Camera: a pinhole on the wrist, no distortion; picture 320 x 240 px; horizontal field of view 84.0 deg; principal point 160.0 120.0 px. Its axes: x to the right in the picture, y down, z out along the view. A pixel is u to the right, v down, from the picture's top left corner.
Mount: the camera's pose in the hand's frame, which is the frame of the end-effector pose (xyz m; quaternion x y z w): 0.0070 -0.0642 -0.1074 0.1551 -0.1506 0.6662 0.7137
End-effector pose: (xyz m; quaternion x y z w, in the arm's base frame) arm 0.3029 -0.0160 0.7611 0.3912 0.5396 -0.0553 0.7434
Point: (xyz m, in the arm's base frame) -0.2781 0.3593 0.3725
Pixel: behind the camera
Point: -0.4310 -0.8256 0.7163
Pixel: outside the picture
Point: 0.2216 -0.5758 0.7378
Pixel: 98.0 186.1
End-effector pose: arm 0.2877 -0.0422 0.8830 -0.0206 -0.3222 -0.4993 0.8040
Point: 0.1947 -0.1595 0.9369
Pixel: 183.5 24.5
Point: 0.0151 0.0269 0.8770
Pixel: 152.5 206.3
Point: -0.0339 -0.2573 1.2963
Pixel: 182.5 25.1
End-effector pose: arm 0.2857 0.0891 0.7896 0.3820 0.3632 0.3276 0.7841
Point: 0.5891 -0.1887 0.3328
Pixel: 16.6 78.4
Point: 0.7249 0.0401 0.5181
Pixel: 124.0 9.5
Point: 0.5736 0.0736 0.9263
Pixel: 307.5 80.9
